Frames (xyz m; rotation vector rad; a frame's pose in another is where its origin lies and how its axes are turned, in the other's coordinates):
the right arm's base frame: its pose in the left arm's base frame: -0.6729 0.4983 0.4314 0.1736 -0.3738 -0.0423
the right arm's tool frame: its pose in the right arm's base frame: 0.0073 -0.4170 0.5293 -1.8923 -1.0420 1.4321
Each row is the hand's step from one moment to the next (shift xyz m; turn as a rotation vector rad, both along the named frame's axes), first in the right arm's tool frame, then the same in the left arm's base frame.
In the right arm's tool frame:
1: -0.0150 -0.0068 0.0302 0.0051 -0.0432 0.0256
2: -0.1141 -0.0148 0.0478 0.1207 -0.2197 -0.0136
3: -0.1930 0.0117 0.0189 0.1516 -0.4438 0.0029
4: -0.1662 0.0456 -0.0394 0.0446 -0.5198 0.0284
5: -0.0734 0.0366 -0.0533 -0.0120 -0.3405 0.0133
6: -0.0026 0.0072 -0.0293 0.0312 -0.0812 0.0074
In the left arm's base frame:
1: -0.0322 -0.0079 -0.0091 -0.0410 0.0256 0.0144
2: -0.0830 -0.0916 0.0154 -0.0644 0.2027 0.1334
3: -0.0725 -0.1764 0.0372 -0.1844 0.3294 0.2783
4: -0.0001 -0.1722 0.0401 -0.2795 0.2688 0.3501
5: 0.0368 -0.0863 0.0276 -0.1925 0.1387 0.2448
6: 0.0259 -0.0080 0.0134 -0.0380 0.0640 0.0457

